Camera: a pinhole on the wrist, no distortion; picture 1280 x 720 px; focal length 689.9 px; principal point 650.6 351.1 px. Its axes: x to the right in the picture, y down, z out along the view. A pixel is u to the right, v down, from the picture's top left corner.
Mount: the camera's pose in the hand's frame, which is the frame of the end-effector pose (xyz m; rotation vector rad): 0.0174 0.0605 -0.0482 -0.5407 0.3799 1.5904
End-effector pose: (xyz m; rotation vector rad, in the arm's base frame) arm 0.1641 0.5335 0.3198 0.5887 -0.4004 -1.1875
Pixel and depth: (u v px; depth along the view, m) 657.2 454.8 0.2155
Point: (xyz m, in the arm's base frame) 0.2081 0.5883 0.5295
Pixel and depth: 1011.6 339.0 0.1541
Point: 0.3006 0.5802 0.4790
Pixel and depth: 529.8 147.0 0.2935
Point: 0.1919 0.4633 0.6149
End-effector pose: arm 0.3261 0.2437 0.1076 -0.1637 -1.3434 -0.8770
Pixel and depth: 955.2 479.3 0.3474
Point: 0.4467 0.6253 0.2030
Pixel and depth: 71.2 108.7 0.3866
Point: -0.0273 0.4635 0.3422
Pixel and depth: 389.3 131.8 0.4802
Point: 0.0808 0.5803 0.4063
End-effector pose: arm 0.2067 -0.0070 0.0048 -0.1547 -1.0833 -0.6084
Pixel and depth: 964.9 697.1 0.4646
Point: 0.2091 0.5695 -0.0561
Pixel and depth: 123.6 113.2 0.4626
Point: -0.1555 0.1884 0.3856
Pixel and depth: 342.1 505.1 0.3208
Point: 0.0095 0.2348 0.0886
